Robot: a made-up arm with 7 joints.
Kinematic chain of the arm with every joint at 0, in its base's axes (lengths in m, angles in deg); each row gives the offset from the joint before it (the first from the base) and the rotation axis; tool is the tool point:
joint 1: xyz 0 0 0 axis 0 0.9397 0.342
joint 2: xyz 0 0 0 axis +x
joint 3: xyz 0 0 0 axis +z
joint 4: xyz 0.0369 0 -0.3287 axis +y
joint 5: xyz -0.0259 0 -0.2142 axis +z
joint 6: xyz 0 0 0 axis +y
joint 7: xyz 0 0 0 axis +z
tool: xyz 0 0 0
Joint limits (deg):
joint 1: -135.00..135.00
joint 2: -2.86..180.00
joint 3: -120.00..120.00
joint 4: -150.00..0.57
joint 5: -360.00..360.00
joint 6: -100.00..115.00
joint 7: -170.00..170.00
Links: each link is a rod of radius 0.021 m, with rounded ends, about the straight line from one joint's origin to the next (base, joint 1, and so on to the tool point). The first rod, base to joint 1, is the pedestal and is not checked.
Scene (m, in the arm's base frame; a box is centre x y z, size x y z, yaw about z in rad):
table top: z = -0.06
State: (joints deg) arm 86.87 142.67 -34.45 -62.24 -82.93 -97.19 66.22
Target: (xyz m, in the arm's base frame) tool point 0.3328 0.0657 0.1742
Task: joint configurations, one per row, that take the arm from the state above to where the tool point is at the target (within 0.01 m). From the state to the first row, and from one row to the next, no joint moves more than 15 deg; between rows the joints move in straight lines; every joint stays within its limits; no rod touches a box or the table.
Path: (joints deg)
1: 74.24 150.14 -28.67 -71.30 -82.93 -97.19 66.22
2: 61.62 157.60 -22.88 -80.36 -82.93 -97.19 66.22
3: 48.99 165.07 -17.10 -89.42 -82.93 -97.19 66.22
4: 36.36 172.53 -11.31 -98.48 -82.93 -97.19 66.22
5: 23.74 180.00 -5.53 -107.53 -82.93 -97.19 66.22

